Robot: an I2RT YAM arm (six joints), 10 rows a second.
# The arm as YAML. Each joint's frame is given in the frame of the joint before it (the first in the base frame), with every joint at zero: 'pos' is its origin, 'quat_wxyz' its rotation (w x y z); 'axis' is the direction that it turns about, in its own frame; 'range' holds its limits. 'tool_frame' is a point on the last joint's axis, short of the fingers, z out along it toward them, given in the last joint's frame.
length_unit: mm
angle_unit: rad
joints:
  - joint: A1
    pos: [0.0, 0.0, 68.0]
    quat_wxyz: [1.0, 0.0, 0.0, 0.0]
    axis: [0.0, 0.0, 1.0]
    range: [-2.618, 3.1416]
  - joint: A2
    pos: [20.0, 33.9, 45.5]
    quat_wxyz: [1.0, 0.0, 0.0, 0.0]
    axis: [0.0, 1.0, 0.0]
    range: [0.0, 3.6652]
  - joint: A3
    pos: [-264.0, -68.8, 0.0]
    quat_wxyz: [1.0, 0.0, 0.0, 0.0]
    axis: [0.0, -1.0, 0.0]
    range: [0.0, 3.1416]
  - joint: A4
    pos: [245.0, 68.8, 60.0]
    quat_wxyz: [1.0, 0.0, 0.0, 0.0]
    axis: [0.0, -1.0, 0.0]
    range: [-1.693, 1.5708]
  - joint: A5
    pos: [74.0, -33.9, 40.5]
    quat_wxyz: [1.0, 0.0, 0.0, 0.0]
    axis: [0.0, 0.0, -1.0]
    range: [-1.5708, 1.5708]
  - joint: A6
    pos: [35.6, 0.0, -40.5]
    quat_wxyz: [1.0, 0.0, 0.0, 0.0]
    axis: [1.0, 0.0, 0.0]
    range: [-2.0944, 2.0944]
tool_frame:
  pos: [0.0, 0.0, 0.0]
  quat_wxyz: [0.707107, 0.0, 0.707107, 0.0]
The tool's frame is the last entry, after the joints.
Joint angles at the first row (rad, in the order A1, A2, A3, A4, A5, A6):
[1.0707, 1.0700, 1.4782, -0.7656, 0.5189, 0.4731]
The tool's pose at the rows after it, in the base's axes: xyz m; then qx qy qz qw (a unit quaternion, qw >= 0):
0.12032 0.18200 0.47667 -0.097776 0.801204 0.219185 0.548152
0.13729 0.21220 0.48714 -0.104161 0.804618 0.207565 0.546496
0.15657 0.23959 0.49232 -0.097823 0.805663 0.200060 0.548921
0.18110 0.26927 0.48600 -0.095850 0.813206 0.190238 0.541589
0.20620 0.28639 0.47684 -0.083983 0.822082 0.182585 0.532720
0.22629 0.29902 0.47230 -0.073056 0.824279 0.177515 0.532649
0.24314 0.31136 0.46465 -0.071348 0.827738 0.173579 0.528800
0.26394 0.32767 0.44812 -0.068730 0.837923 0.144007 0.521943
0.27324 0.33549 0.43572 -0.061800 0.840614 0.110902 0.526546
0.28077 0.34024 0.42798 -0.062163 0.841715 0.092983 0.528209
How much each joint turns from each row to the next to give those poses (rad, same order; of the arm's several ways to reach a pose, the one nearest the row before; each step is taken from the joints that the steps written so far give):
[-0.0002, 0.1160, 0.1313, -0.0187, 0.0200, -0.0229]
[-0.0009, 0.1430, 0.1460, -0.0213, 0.0058, -0.0124]
[-0.0122, 0.1285, 0.1256, -0.0002, 0.0083, -0.0011]
[-0.0221, 0.1338, 0.1076, -0.0008, -0.0116, 0.0036]
[-0.0382, 0.0983, 0.0753, -0.0033, -0.0197, 0.0160]
[-0.0273, 0.0833, 0.0801, 0.0000, -0.0057, 0.0045]
[-0.0185, 0.0742, 0.0648, -0.0011, -0.0132, -0.0014]
[-0.0161, 0.1055, 0.0907, -0.0348, 0.0232, -0.0051]
[-0.0026, 0.0437, 0.0168, -0.0025, 0.0565, -0.0094]
[-0.0058, 0.0320, 0.0176, 0.0002, 0.0221, -0.0143]

